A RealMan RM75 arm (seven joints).
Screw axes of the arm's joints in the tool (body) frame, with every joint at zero. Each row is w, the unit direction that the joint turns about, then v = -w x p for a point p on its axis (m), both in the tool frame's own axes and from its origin. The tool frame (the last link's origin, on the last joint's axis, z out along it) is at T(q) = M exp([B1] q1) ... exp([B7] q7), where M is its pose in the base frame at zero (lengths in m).
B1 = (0, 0, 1, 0.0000, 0.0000, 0.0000)
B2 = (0, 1, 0, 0.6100, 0.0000, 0.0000)
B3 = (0, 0, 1, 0.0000, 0.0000, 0.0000)
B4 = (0, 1, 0, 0.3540, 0.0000, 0.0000)
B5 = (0, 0, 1, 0.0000, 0.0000, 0.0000)
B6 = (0, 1, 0, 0.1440, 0.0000, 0.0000)
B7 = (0, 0, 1, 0.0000, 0.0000, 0.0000)
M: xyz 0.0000 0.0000 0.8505 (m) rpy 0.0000 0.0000 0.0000 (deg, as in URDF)
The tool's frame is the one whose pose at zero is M.
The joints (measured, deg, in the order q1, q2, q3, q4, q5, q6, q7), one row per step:
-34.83, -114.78, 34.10, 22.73, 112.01, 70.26, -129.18
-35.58, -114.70, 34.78, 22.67, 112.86, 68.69, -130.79
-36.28, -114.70, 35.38, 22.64, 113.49, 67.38, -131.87
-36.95, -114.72, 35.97, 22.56, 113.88, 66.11, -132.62
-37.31, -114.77, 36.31, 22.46, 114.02, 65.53, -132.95
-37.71, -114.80, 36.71, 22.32, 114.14, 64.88, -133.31
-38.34, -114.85, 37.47, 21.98, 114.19, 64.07, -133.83
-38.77, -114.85, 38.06, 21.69, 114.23, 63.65, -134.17
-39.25, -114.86, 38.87, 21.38, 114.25, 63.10, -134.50
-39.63, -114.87, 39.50, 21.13, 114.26, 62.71, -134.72
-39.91, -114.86, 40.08, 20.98, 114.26, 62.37, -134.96
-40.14, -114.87, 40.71, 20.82, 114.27, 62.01, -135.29
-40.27, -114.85, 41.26, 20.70, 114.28, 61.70, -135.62
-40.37, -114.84, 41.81, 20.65, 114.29, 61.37, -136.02
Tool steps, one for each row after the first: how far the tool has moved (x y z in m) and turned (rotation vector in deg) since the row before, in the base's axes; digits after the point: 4 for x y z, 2 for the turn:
0.0006, 0.0044, -0.0015, -0.56, 1.00, 1.10
0.0014, 0.0040, -0.0015, -0.34, 0.92, 0.61
0.0017, 0.0040, -0.0014, -0.14, 0.86, 0.39
0.0013, 0.0018, -0.0013, -0.14, 0.35, 0.12
0.0014, 0.0020, -0.0013, -0.14, 0.39, 0.14
0.0027, 0.0025, -0.0028, -0.42, 0.44, 0.08
0.0019, 0.0013, -0.0020, -0.43, 0.28, -0.03
0.0021, 0.0015, -0.0025, -0.51, 0.47, -0.10
0.0017, 0.0011, -0.0020, -0.41, 0.36, -0.13
0.0012, 0.0009, -0.0014, -0.32, 0.35, -0.07
0.0009, 0.0005, -0.0016, -0.37, 0.33, 0.05
0.0002, 0.0002, -0.0011, -0.30, 0.30, 0.13
0.0001, 0.0003, -0.0009, -0.25, 0.30, 0.19

